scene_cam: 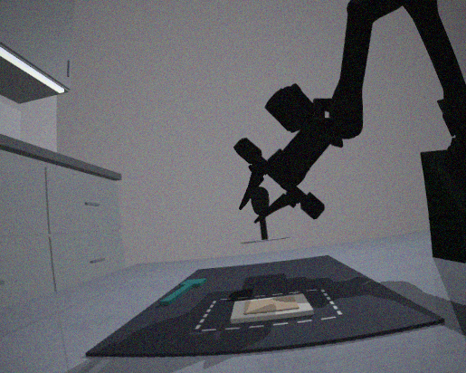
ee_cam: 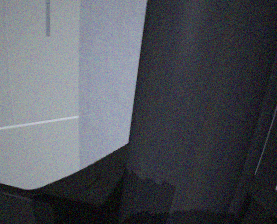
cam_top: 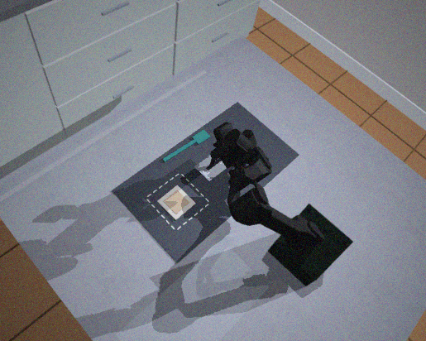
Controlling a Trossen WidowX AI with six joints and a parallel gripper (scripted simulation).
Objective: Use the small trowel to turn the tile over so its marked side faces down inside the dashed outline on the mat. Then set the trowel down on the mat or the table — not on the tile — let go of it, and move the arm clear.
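Right now the dark mat is 20 mm behind my gripper tip, 10 mm to the left of it and 140 mm below it. Round my gripper tip: teal trowel (120 mm ahead, 10 mm to the right, 120 mm below); then white tile (30 mm behind, 190 mm to the left, 120 mm below).
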